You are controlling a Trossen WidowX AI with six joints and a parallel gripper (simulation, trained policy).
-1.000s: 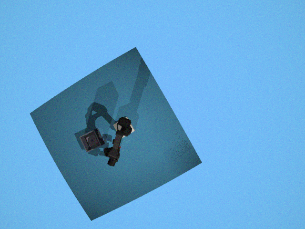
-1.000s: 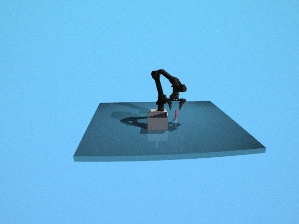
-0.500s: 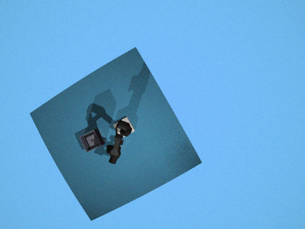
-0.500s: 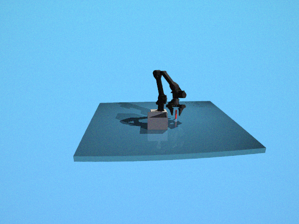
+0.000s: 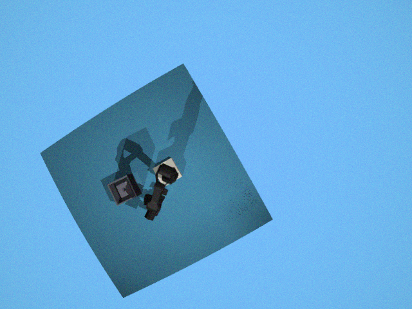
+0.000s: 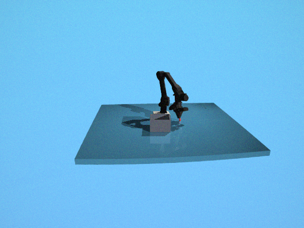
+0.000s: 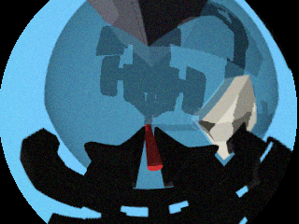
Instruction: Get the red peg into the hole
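The plate is 180 mm ahead of my gripper tip, 180 mm to the right of it and 20 mm above it. Also, from my gripper tip: grey box (180 mm ahead, 180 mm to the right); red peg (10 mm behind, 10 mm to the left, 20 mm above).
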